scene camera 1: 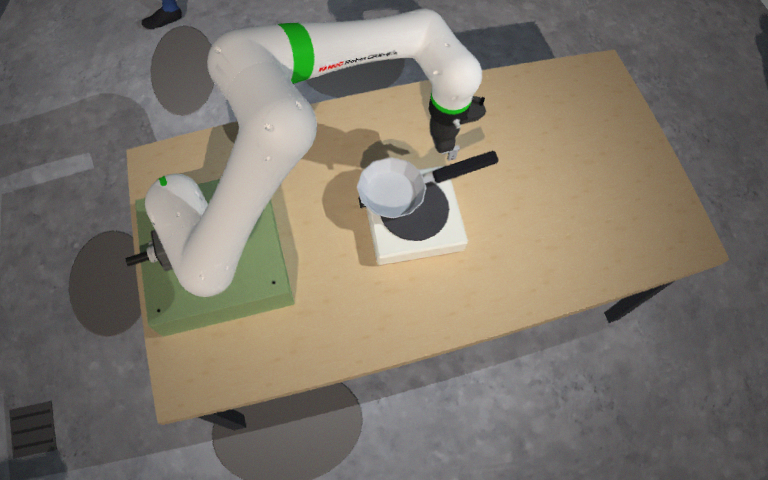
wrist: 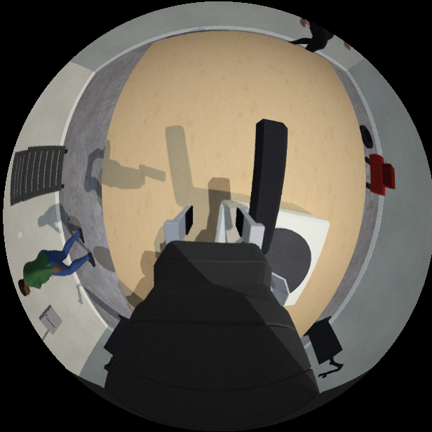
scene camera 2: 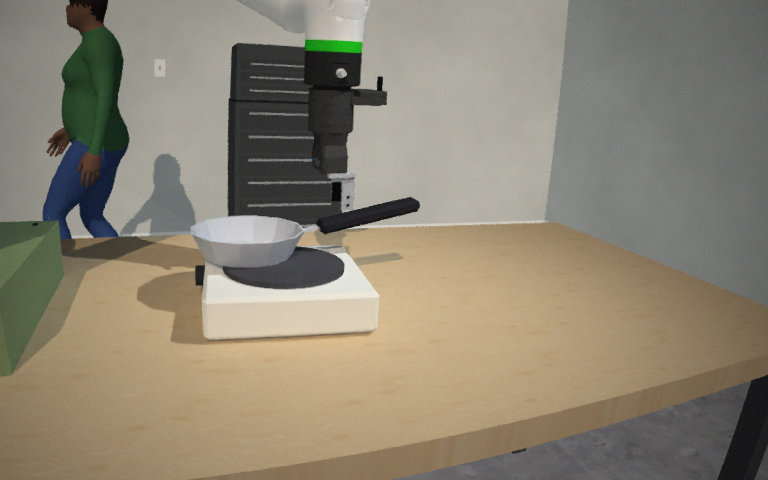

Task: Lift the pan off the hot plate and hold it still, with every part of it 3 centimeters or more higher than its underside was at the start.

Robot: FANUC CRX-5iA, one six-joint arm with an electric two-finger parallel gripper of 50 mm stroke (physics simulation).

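The pan's pale bowl sits off-centre on the hot plate, over the back-left part of its dark disc in scene camera 2. The pan's black handle slopes upward, away from the bowl. My gripper is open and empty, pointing down beside the handle's far side in scene camera 1. In the wrist view the handle lies to the right of both fingers. Most of the bowl is hidden there.
The wooden table carries the green robot base block at the left. A black knob sticks out of the hot plate's left side. A person and a dark drawer cabinet stand beyond the table.
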